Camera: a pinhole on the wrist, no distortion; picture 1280 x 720 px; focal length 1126.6 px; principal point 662.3 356.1 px. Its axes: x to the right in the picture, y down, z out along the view. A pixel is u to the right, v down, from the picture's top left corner.
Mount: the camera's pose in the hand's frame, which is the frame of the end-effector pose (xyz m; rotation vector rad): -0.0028 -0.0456 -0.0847 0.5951 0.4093 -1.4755
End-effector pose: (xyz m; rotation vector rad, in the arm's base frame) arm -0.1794 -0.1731 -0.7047 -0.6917 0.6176 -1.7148
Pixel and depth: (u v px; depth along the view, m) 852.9 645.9 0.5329
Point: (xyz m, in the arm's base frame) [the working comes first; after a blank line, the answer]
In the camera's frame: 0.0902 0.1371 0.5329

-0.2704 -0.1704 -0.1737
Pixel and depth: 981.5 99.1 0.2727
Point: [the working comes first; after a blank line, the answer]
In the camera's frame: 0.0773 -0.0622 0.2727

-0.2859 -0.0301 -0.4698
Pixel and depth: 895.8 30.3 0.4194
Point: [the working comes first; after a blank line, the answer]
In the camera's frame: 0.0869 -0.1213 0.4194

-0.2604 0.0573 -0.3401
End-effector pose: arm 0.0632 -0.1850 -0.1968 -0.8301 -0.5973 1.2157
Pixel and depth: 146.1 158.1 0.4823
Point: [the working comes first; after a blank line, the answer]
In the camera's frame: -0.2210 -0.0848 0.4823

-0.2147 -0.2539 0.1796
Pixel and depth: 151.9 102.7 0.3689
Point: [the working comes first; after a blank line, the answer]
In the camera's frame: -0.1671 -0.0830 0.3689

-0.1291 -0.2625 0.0881
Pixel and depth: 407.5 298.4 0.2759
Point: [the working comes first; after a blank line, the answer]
In the camera's frame: -0.0624 -0.0141 0.2759

0.0090 -0.2135 0.0345
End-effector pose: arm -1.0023 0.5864 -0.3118 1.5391 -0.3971 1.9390
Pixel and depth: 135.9 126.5 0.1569
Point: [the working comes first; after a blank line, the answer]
In the camera's frame: -0.0733 -0.0320 0.1569

-0.8832 0.5859 -0.3541
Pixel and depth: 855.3 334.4 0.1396
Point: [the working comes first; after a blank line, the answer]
In the camera's frame: 0.0239 -0.0027 0.1396

-0.8972 0.6877 -0.3468
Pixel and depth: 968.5 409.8 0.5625
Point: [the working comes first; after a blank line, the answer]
In the camera's frame: 0.1529 0.0268 0.5625

-0.4702 0.8051 -0.3300
